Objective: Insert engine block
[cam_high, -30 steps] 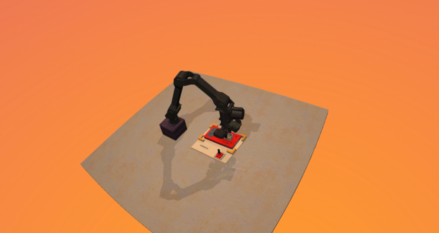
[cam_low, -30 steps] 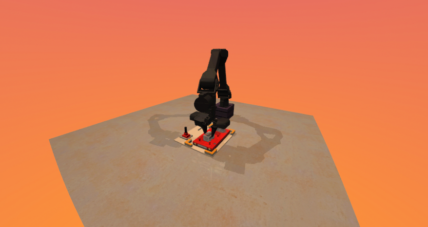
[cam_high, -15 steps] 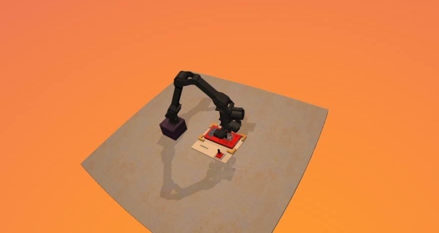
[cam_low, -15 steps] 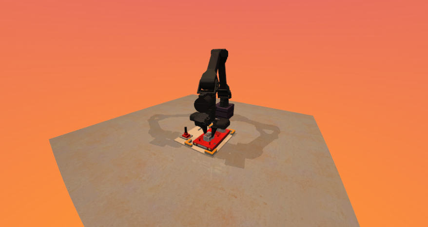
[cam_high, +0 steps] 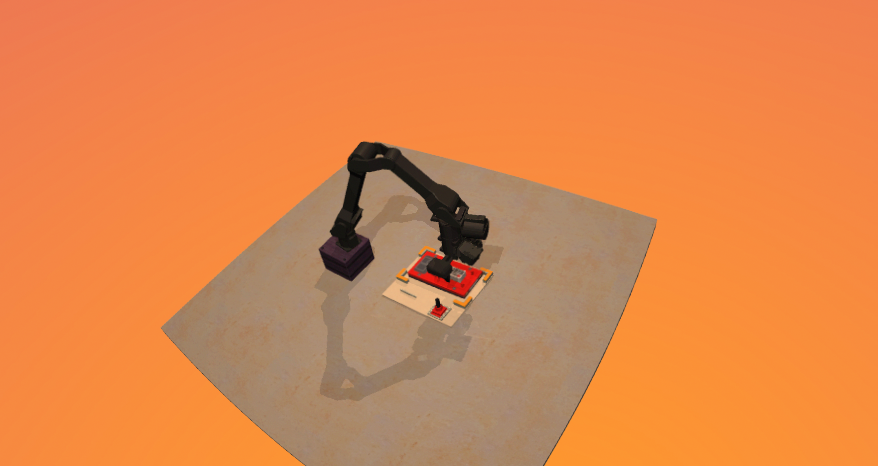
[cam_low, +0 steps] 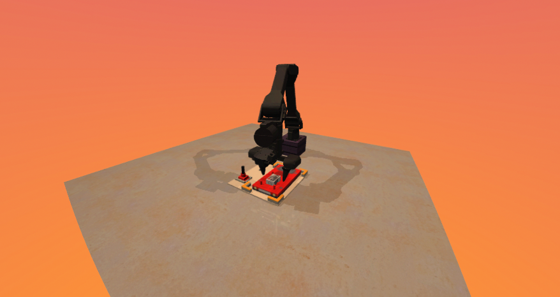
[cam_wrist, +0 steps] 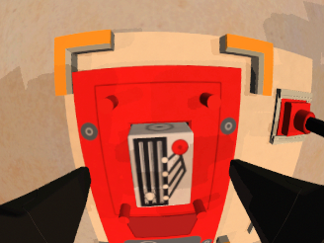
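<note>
My gripper tip is now 20 mm above the engine block.
</note>
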